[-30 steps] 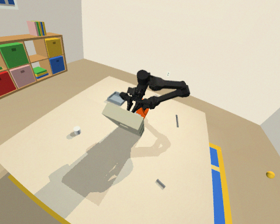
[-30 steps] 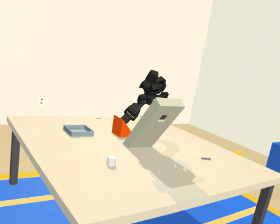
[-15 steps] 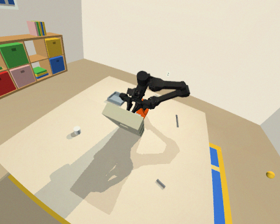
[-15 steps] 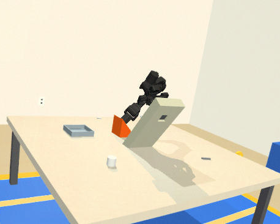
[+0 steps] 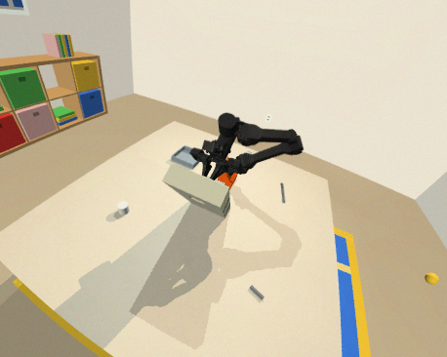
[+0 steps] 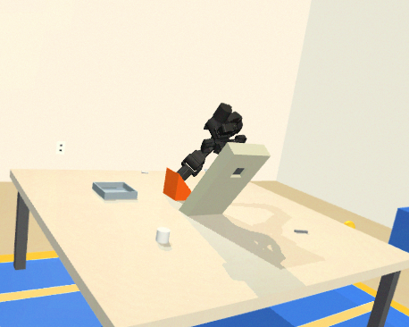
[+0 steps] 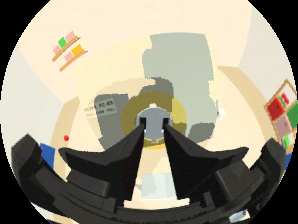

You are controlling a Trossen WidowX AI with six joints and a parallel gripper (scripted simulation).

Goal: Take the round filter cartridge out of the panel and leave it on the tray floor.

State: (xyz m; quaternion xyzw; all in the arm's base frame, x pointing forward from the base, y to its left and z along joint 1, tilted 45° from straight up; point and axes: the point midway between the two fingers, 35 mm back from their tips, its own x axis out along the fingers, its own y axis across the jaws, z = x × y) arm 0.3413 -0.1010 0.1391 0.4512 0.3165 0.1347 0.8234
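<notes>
Right now my gripper tip is 2 cm short of the white round filter cartridge and 1 cm above it. Also, from my gripper tip: shallow grey-blue tray (39 cm behind, 31 cm to the right, 26 cm below); grey bar (32 cm to the left, 26 cm below, 12 cm ahead); beige service panel (9 cm below, 3 cm behind).
</notes>
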